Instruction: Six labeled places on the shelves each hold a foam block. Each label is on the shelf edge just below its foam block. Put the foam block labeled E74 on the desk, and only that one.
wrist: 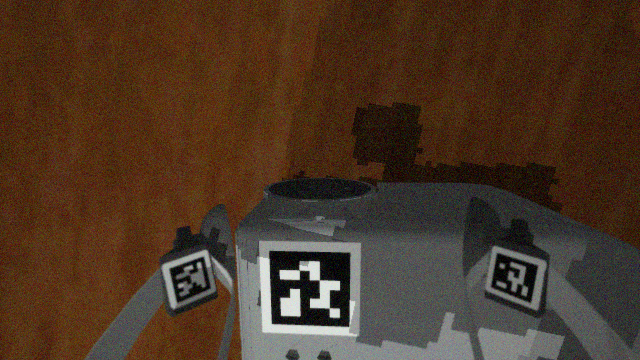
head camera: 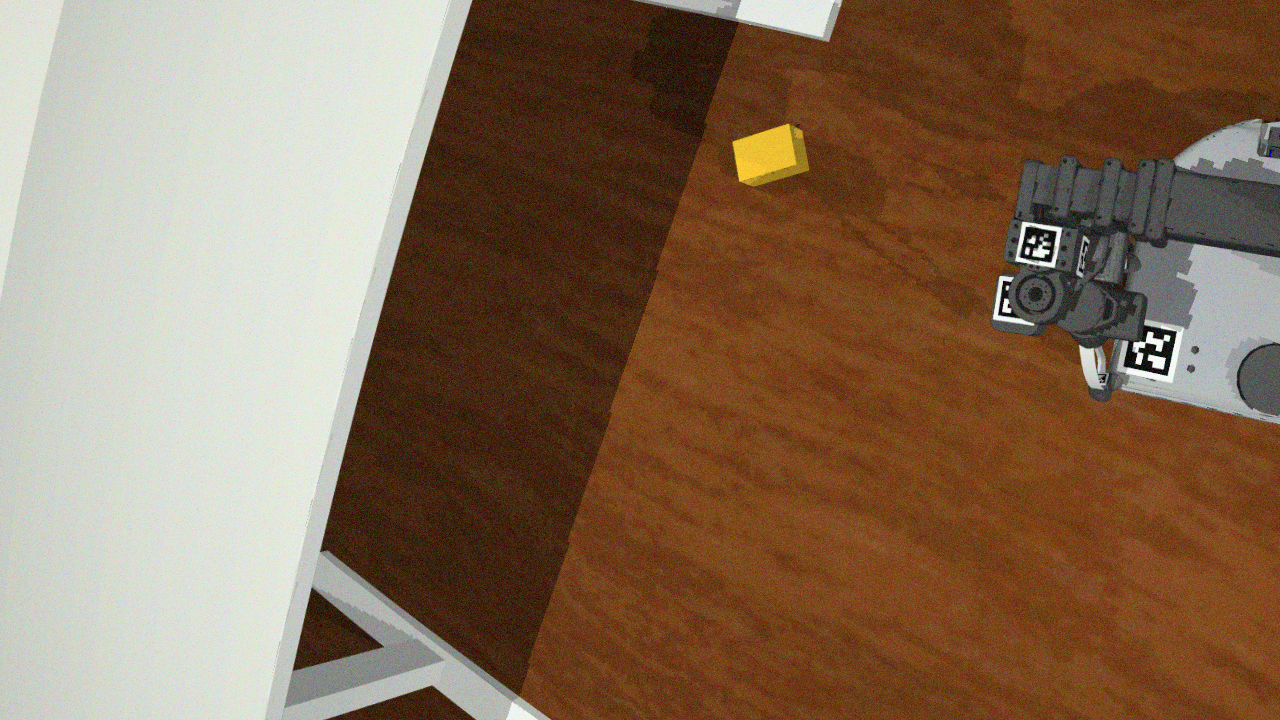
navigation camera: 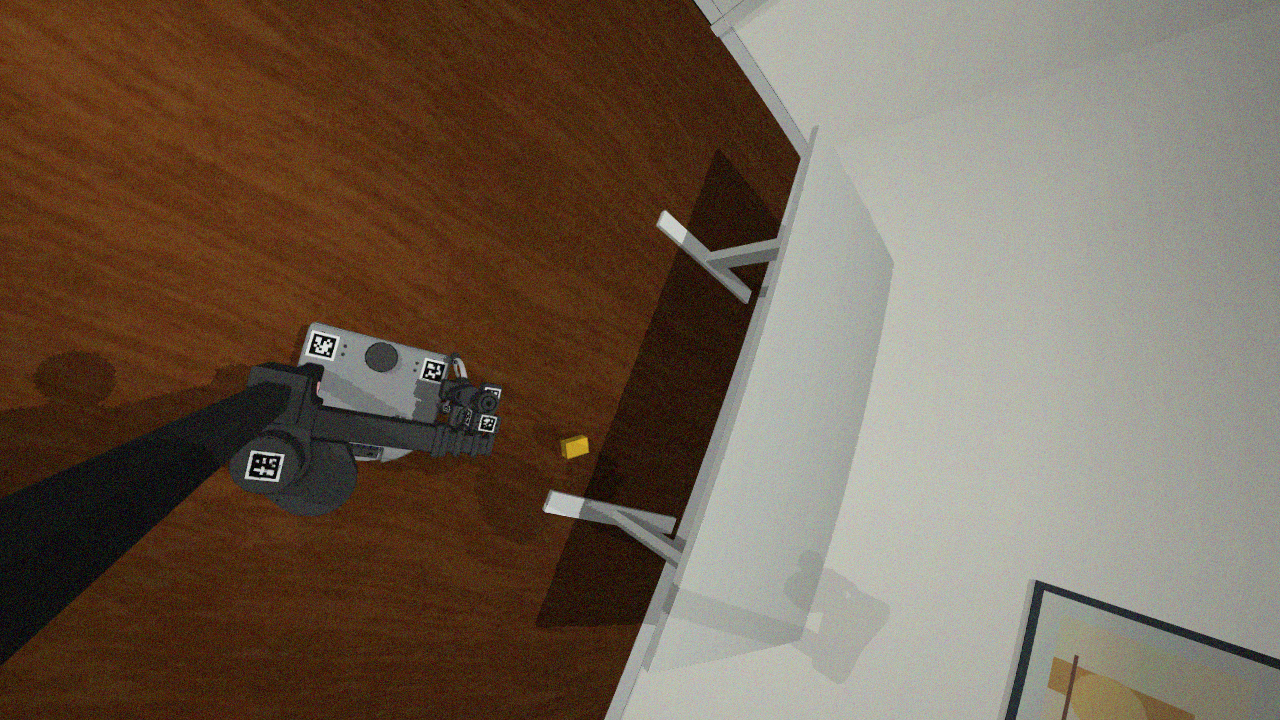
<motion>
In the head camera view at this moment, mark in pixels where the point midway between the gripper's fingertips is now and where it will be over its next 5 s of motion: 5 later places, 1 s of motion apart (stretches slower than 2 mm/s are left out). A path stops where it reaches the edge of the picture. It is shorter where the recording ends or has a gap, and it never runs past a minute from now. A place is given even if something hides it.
My gripper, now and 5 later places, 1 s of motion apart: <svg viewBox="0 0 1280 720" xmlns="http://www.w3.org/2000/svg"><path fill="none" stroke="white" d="M1115 322L1054 311L934 288L824 269L759 257L782 261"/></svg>
</motion>
